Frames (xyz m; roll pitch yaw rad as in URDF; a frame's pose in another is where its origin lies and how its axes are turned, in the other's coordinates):
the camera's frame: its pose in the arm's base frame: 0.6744 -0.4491 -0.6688 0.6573 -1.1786 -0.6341
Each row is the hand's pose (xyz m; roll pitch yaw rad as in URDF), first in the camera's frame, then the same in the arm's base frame.
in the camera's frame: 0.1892 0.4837 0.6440 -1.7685 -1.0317 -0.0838
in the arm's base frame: 0.1269 -0.0595 -0.1861 0.9082 -0.8072 -2.8359
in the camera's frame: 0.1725 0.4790 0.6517 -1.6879 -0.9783 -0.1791
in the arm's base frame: 0.1143 -0.0608 -0.2003 0.8323 -0.8265 -2.7318
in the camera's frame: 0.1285 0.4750 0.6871 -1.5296 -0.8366 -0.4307
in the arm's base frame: 0.0671 -0.0568 -0.2312 0.5685 -0.8065 -2.4270
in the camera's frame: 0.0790 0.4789 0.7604 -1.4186 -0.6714 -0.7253
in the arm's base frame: -0.0179 -0.0461 -0.2539 0.2746 -0.6540 -2.1266
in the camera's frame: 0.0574 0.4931 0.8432 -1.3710 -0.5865 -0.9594
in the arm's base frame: -0.1031 -0.0323 -0.2455 0.1278 -0.4667 -2.0214
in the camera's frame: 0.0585 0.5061 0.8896 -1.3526 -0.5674 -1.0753
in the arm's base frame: -0.1467 -0.0226 -0.2274 0.0790 -0.3681 -2.0119
